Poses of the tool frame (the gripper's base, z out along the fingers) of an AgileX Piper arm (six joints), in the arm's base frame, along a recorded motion.
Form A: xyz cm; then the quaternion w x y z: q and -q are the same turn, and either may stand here.
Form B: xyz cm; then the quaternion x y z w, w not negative. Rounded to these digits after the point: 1 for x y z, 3 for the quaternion.
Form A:
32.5 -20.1 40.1 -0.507 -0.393 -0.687 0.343
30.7 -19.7 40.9 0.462 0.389 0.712 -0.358
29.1 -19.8 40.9 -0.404 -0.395 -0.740 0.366
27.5 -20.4 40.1 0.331 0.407 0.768 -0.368
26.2 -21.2 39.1 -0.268 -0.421 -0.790 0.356
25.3 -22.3 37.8 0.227 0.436 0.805 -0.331
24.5 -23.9 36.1 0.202 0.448 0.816 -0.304
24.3 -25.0 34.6 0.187 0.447 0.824 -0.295
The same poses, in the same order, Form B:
32.5 -20.1 40.1 0.393 0.687 -0.343 0.507
30.7 -19.7 40.9 0.389 0.712 -0.358 0.462
29.1 -19.8 40.9 0.395 0.740 -0.366 0.404
27.5 -20.4 40.1 0.407 0.768 -0.368 0.331
26.2 -21.2 39.1 0.421 0.790 -0.356 0.268
25.3 -22.3 37.8 0.436 0.805 -0.331 0.227
24.5 -23.9 36.1 0.448 0.816 -0.304 0.202
24.3 -25.0 34.6 0.447 0.824 -0.295 0.187

